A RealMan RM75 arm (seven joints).
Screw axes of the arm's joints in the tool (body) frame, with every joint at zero. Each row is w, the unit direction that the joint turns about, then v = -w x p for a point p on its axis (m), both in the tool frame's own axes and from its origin. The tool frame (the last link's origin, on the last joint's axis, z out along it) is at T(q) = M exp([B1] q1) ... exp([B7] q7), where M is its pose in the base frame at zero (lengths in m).
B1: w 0 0 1 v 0.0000 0.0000 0.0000
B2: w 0 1 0 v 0.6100 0.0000 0.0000
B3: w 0 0 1 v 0.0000 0.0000 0.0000
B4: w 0 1 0 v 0.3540 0.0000 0.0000
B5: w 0 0 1 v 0.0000 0.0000 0.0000
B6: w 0 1 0 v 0.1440 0.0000 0.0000
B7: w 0 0 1 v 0.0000 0.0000 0.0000
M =
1 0 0 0.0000
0 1 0 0.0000
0 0 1 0.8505
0 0 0 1
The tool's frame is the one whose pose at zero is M.
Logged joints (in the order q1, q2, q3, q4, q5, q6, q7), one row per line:
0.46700 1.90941 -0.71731 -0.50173 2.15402 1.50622 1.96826
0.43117 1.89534 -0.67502 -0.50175 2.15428 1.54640 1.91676
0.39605 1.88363 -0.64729 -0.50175 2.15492 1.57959 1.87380
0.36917 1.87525 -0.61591 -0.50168 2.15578 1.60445 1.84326
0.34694 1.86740 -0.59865 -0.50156 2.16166 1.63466 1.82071
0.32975 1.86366 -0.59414 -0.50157 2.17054 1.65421 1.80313
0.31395 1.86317 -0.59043 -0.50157 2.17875 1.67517 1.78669
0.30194 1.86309 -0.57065 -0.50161 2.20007 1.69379 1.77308
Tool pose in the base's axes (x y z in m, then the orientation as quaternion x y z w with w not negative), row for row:
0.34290 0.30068 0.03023 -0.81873 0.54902 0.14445 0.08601
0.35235 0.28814 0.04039 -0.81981 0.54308 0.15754 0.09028
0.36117 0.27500 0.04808 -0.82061 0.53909 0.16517 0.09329
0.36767 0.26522 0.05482 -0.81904 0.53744 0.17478 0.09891
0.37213 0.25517 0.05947 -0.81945 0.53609 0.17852 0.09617
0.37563 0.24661 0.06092 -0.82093 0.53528 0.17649 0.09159
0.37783 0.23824 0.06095 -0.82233 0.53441 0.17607 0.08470
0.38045 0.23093 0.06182 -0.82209 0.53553 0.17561 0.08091
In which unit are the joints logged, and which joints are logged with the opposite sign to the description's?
The joints are logged in radians. Opposite sign: q5, q6.
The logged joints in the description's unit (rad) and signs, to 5 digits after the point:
0.46700 1.90941 -0.71731 -0.50173 -2.15402 -1.50622 1.96826
0.43117 1.89534 -0.67502 -0.50175 -2.15428 -1.54640 1.91676
0.39605 1.88363 -0.64729 -0.50175 -2.15492 -1.57959 1.87380
0.36917 1.87525 -0.61591 -0.50168 -2.15578 -1.60445 1.84326
0.34694 1.86740 -0.59865 -0.50156 -2.16166 -1.63466 1.82071
0.32975 1.86366 -0.59414 -0.50157 -2.17054 -1.65421 1.80313
0.31395 1.86317 -0.59043 -0.50157 -2.17875 -1.67517 1.78669
0.30194 1.86309 -0.57065 -0.50161 -2.20007 -1.69379 1.77308

